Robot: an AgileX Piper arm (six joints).
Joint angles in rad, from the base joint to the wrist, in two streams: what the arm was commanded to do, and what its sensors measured. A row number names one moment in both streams.
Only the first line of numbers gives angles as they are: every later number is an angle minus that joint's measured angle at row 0.
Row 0, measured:
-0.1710, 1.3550, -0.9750, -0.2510, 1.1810, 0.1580
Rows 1 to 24, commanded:
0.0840, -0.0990, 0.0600, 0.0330, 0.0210, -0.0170
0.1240, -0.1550, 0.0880, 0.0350, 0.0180, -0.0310
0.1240, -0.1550, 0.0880, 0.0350, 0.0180, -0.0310
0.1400, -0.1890, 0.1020, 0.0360, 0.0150, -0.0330
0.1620, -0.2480, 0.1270, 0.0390, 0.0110, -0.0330
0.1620, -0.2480, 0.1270, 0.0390, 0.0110, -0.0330
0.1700, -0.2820, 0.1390, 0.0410, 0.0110, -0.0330
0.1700, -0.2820, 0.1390, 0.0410, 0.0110, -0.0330
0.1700, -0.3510, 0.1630, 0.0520, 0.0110, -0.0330
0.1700, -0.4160, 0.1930, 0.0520, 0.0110, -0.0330
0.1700, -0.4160, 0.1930, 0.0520, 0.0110, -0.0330
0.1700, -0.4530, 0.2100, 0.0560, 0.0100, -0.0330
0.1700, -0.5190, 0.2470, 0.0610, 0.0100, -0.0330
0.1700, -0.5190, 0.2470, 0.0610, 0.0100, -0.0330
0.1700, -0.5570, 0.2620, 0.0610, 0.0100, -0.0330
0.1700, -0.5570, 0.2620, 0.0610, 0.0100, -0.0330
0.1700, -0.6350, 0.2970, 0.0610, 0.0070, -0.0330
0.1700, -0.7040, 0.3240, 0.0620, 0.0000, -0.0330
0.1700, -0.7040, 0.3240, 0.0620, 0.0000, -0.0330
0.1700, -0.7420, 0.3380, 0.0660, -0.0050, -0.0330
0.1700, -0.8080, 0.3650, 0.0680, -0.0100, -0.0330
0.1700, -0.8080, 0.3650, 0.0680, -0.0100, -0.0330
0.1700, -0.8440, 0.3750, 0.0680, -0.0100, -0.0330
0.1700, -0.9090, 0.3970, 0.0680, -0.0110, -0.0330
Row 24, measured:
0.1680, -0.8260, 0.3650, 0.0650, 0.0090, -0.0260
